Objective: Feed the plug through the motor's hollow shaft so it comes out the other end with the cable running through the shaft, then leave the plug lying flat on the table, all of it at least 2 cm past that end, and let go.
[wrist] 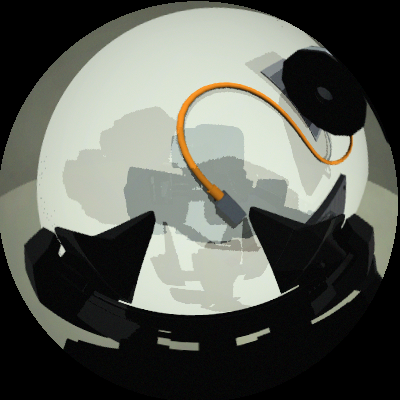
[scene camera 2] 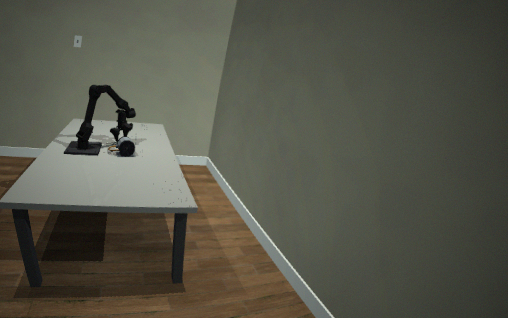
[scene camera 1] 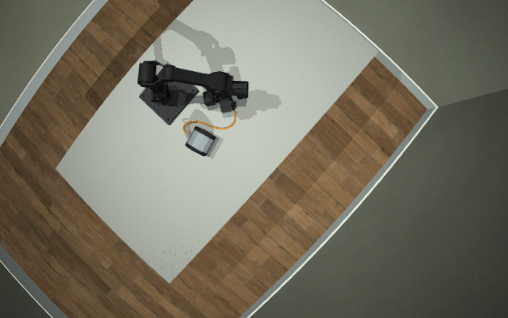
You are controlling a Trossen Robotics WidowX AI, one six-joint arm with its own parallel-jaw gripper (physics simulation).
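Seen in the pictures: gripper, between the fingertips: (wrist: 202,213); arm's base, origin of its link: (scene camera 2: 82,147) (scene camera 1: 164,96).
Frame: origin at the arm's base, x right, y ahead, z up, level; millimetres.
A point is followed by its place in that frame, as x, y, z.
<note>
The motor (scene camera 1: 201,141) {14, 301, 85} (scene camera 2: 126,147) {27, 291, 31} (wrist: 325,91) lies on its side on the table, a grey cylinder with black end caps; the wrist view shows one black end with a small grey hole in its middle. The orange cable (scene camera 1: 218,128) {-72, 296, -10} (wrist: 181,120) {-165, 311, -10} curves over the table from near the motor. The dark grey plug (wrist: 230,208) {-175, 223, -2} is at its free end, outside the motor, close to the right fingertip in the wrist view. My gripper (scene camera 1: 220,102) {-198, 236, 2} (scene camera 2: 121,137) {-198, 236, 2} (wrist: 202,213) {-198, 236, 2} is open and empty, pointing down above the table. Whether the plug touches the table is hard to tell.
The white table (scene camera 1: 145,200) {428, 277, -16} (scene camera 2: 100,180) {432, 188, -16} (wrist: 100,65) bears the arm's dark base plate (scene camera 1: 169,112) {36, 76, 0} (scene camera 2: 82,148) {29, 5, 5}, near the motor. A thin pale loop (scene camera 1: 185,121) {17, 173, 11} (wrist: 327,147) shows by the motor. The arm casts shadows over the plug's area.
</note>
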